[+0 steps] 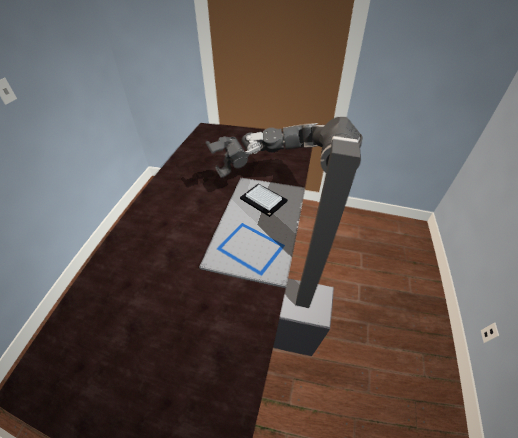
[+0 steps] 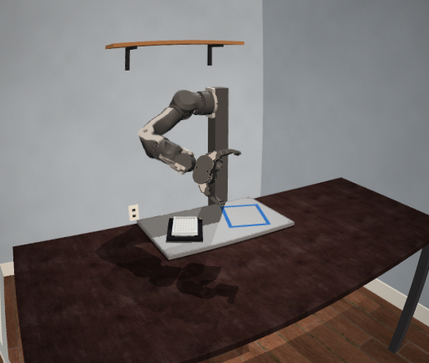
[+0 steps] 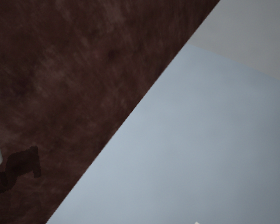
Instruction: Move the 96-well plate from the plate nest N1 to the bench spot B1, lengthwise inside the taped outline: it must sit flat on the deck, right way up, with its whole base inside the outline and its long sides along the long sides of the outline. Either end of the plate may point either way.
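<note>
The white 96-well plate is 210 mm below my hand, 180 mm behind it and 80 mm to the right of it. From my hand the other things lie so: black plate nest N1: 220 mm below, 180 mm behind, 80 mm to the right.
</note>
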